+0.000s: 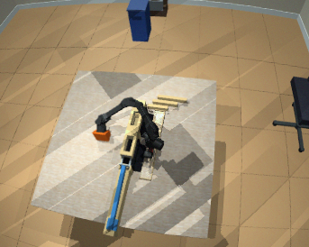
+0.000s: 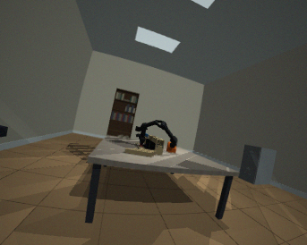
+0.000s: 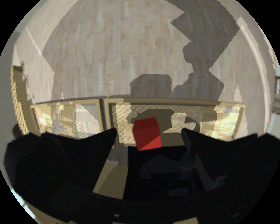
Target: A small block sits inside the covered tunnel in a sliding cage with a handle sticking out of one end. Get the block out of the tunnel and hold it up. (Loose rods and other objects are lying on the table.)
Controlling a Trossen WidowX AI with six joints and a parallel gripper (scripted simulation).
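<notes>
The small red block is right at my gripper tip. Also, from my gripper tip: tan covered tunnel 14 cm to the right, 11 cm behind, 5 cm above.
</notes>
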